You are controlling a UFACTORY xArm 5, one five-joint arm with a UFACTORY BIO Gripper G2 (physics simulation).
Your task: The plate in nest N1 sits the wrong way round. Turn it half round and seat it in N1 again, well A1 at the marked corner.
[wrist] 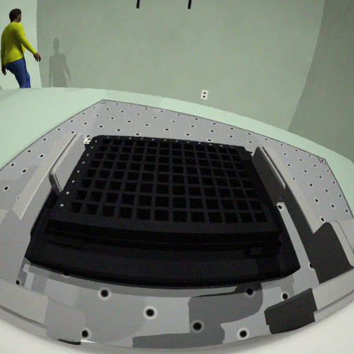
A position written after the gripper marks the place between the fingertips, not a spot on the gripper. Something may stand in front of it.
In view: the gripper (pixel 170 146) and a black well plate (pixel 135 191).
